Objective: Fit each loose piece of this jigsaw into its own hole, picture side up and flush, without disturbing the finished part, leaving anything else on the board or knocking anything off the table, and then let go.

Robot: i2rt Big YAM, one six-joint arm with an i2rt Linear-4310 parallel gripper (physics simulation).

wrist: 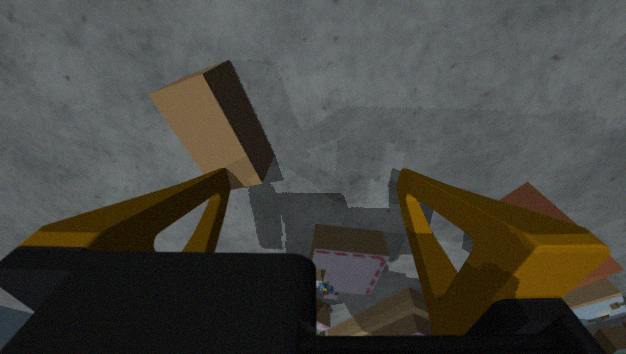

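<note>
A loose jigsaw piece [350,270] with a pale pink face, a red dashed border and brown side walls lies picture side up at the lower middle, below the space between the fingertips; its left part is hidden behind the black gripper body. My gripper [313,178] is open and empty, its two yellow fingers wide apart. A tan stepped edge [382,312], with a bit of picture below it, shows at the bottom, partly hidden by the gripper. Part of a thing with a light blue picture [597,306] shows at the lower right edge. I cannot tell which hole fits the pink piece.
A tan wooden block [200,120] lies on the grey table [400,60] at the upper left, its lower end close to the left fingertip in the view. A reddish-brown thing [532,202] lies behind the right finger. Shadows fall across the table between the fingers.
</note>
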